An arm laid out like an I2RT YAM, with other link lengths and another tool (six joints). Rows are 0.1 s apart.
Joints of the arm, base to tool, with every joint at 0 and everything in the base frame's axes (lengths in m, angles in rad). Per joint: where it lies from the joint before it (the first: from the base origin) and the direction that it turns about. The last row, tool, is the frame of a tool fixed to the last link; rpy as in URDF.
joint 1: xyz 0 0 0.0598 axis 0 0 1
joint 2: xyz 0.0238 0.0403 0.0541 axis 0 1 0
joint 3: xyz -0.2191 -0.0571 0 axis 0 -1 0
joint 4: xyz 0.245 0.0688 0.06 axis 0 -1 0
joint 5: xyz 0.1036 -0.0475 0.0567 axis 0 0 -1
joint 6: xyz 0.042 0 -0.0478 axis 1 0 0
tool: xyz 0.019 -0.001 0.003 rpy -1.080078 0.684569 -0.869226
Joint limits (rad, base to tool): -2.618..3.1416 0..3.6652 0..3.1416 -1.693..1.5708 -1.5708..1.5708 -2.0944..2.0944
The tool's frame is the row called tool.
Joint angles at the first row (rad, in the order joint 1, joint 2, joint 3, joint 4, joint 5, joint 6):
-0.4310, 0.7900, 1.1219, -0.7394, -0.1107, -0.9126
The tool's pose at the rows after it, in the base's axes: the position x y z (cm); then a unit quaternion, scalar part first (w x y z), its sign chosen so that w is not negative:
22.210, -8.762, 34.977, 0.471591, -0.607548, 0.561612, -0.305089
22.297, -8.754, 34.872, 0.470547, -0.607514, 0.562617, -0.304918
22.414, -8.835, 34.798, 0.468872, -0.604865, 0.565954, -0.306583
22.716, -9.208, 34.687, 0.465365, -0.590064, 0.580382, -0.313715
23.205, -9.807, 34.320, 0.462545, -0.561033, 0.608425, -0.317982
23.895, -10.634, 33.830, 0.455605, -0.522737, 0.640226, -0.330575
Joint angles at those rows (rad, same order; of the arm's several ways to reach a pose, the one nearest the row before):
-0.4280, 0.7946, 1.1182, -0.7365, -0.1020, -0.9142
-0.4249, 0.7961, 1.1152, -0.7337, -0.0970, -0.9135
-0.4234, 0.8003, 1.1138, -0.7293, -0.0868, -0.9090
-0.4230, 0.8154, 1.1150, -0.7177, -0.0510, -0.8826
-0.4233, 0.8452, 1.1212, -0.7132, 0.0021, -0.8247
-0.4227, 0.8831, 1.1229, -0.6926, 0.0786, -0.7551

